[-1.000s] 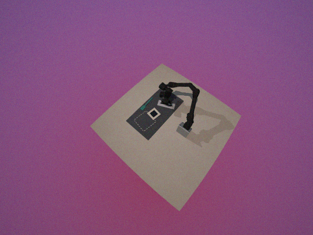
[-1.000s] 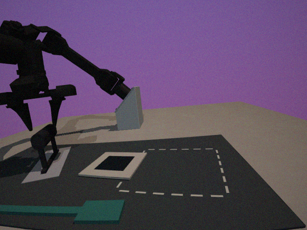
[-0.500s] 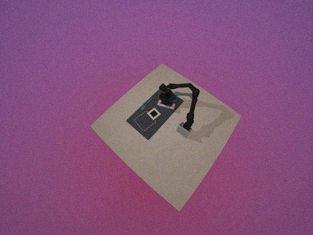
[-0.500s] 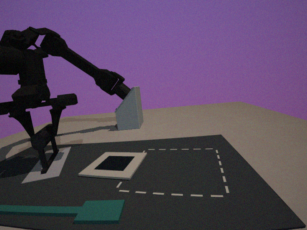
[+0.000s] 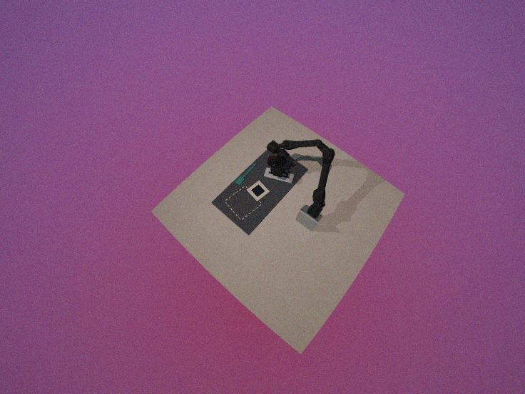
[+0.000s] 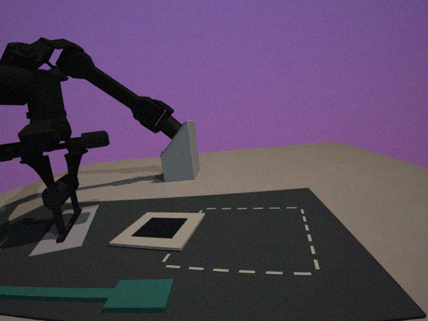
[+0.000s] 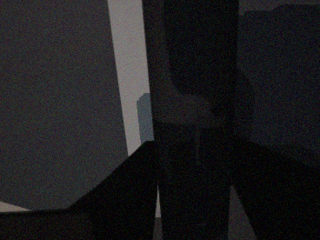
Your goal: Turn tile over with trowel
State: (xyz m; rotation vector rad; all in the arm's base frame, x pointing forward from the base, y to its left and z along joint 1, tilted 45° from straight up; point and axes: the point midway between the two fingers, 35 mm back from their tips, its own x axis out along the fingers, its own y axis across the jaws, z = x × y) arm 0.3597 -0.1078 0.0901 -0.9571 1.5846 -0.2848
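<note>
My gripper tip is now 14 cm to the right of the dark mat, 8 cm above it and 4 cm short of it. Also, from my gripper tip: tile: 19 cm to the left, 6 cm below, 3 cm ahead; flat green tool: 18 cm ahead, 16 cm to the left, 6 cm below.
</note>
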